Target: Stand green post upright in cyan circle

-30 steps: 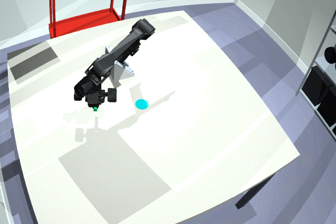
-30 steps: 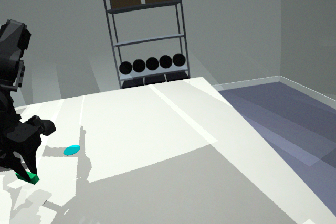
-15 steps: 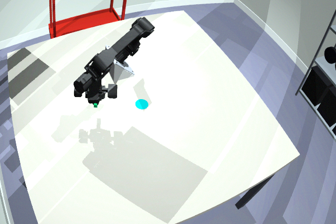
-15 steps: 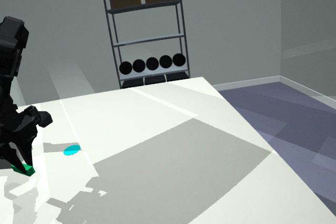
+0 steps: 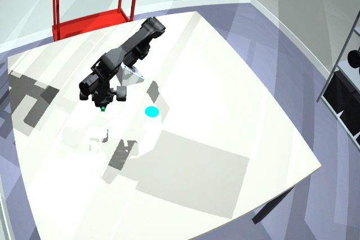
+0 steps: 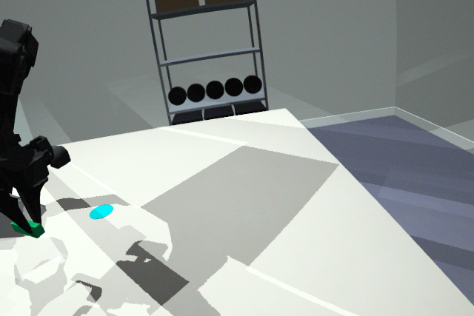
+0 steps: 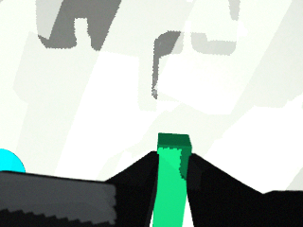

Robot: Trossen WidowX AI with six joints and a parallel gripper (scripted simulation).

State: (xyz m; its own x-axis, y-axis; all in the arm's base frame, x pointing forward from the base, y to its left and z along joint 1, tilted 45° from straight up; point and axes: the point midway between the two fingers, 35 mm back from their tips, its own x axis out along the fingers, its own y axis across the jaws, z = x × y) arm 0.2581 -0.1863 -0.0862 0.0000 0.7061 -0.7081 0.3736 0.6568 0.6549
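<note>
My gripper tip is 10 mm past the cyan circle, 230 mm to the right of it and 120 mm above it. From my gripper tip the other things lie so: green post 20 mm behind, 10 mm to the left.
</note>
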